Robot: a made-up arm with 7 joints.
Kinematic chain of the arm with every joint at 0, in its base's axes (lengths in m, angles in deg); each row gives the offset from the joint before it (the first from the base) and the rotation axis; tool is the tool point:
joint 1: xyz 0 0 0.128 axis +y
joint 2: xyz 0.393 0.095 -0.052 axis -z
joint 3: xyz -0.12 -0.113 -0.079 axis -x
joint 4: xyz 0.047 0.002 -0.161 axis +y
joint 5: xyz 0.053 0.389 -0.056 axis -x
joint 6: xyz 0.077 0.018 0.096 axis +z
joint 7: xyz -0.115 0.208 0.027 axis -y
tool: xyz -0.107 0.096 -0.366
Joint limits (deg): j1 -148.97..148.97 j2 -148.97..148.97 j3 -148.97..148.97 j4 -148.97..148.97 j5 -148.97..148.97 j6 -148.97..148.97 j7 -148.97..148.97
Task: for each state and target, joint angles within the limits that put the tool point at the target. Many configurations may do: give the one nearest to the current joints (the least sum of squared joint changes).
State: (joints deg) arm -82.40 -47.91 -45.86 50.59 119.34 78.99 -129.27
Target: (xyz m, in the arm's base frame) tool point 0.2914 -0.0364 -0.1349
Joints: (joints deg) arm -124.18 -64.75 -4.96 44.94 127.98 53.60 -112.13
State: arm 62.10 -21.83 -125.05 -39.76 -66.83 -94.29 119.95
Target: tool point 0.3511 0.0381 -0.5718
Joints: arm 58.56 -16.24 -125.21 -43.87 -63.33 -92.47 121.13
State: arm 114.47 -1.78 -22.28 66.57 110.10 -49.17 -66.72
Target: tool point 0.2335 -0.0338 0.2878
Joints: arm 124.91 -23.02 -39.32 92.57 106.85 -29.28 -71.31
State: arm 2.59 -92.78 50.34 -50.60 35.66 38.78 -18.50
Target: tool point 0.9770 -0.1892 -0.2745
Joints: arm -13.39 -82.47 68.56 -42.06 36.06 39.29 -28.90
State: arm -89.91 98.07 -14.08 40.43 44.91 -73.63 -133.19
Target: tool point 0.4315 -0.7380 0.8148
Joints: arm -78.09 133.98 -9.57 37.43 36.28 -87.07 -138.56
